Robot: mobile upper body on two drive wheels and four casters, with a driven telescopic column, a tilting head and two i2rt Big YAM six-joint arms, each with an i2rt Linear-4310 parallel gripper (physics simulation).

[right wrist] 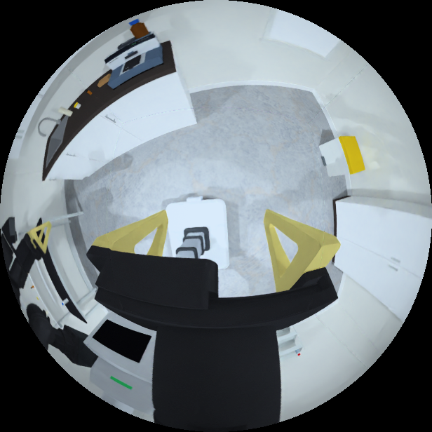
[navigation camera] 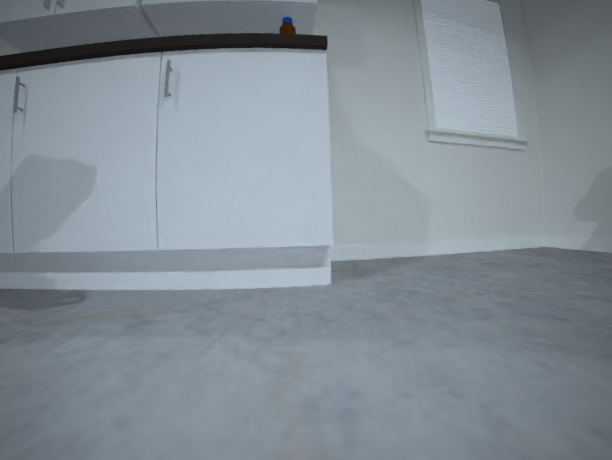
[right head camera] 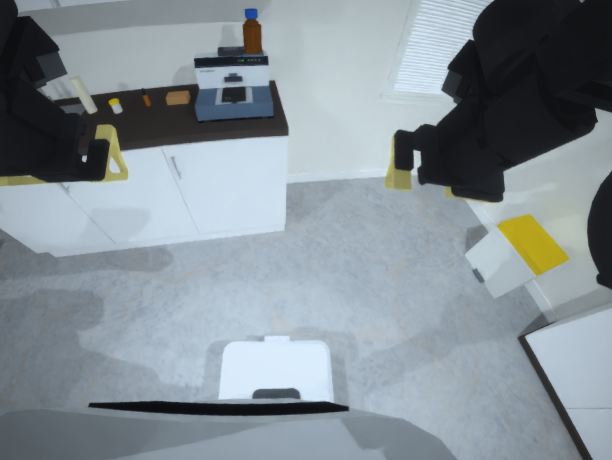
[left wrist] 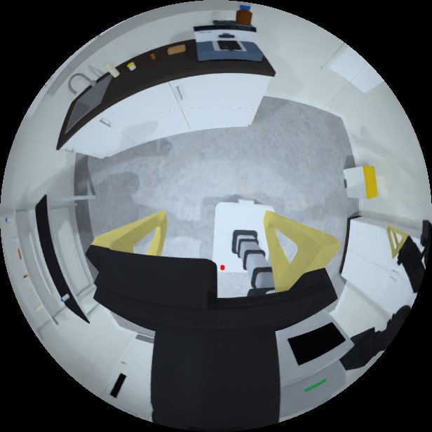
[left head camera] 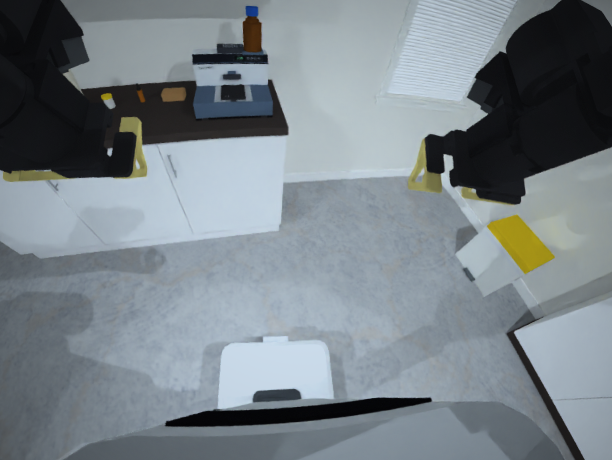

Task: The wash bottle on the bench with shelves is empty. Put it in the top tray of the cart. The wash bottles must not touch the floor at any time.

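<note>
My left gripper is open and empty, high above the floor. My right gripper is also open and empty. The bench with shelves is at the left edge of the left wrist view, with a dark top. A small white thing with a blue end is there; it is too small to identify surely as the wash bottle. Part of the white cart shows at the lower right of the right wrist view, with a tiny red-tipped thing at its end. Both grippers are far from these.
A sink counter stands ahead, bearing a blue-white instrument with a brown blue-capped bottle on top. A yellow-lidded bin and a white cabinet are at the right. My white base is below.
</note>
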